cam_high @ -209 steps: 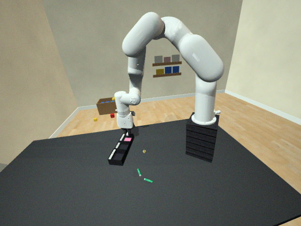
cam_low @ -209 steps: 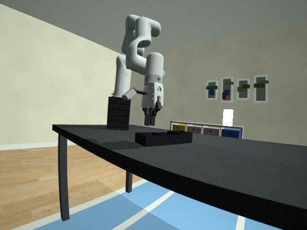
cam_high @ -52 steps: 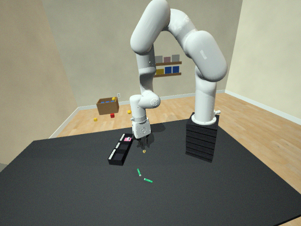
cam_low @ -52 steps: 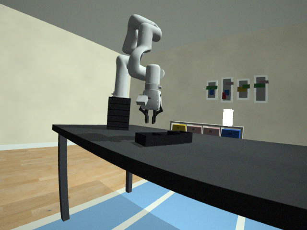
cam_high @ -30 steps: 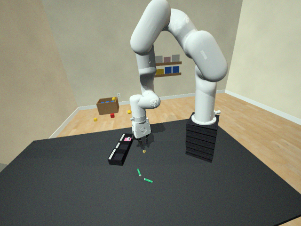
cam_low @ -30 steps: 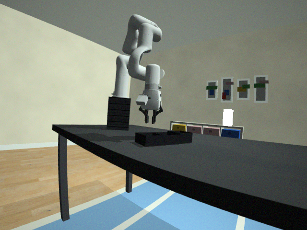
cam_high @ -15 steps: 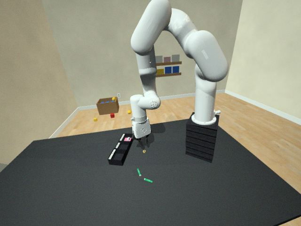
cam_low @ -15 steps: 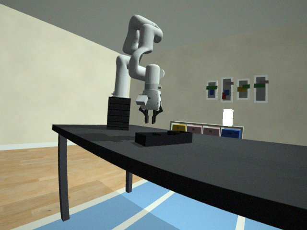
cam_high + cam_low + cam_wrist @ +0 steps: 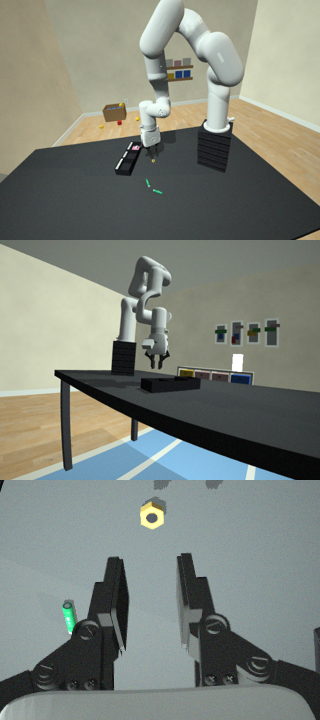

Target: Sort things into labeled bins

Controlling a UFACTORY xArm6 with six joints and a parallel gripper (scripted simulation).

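The yellow hex nut lies 9 cm below my hand. From my hand the other things lie so: pink flat pad 9 cm ahead, 14 cm to the right, 8 cm below; battery 6 cm ahead, 14 cm to the left, 9 cm below; white part 8 cm ahead, 14 cm to the right, 7 cm below.
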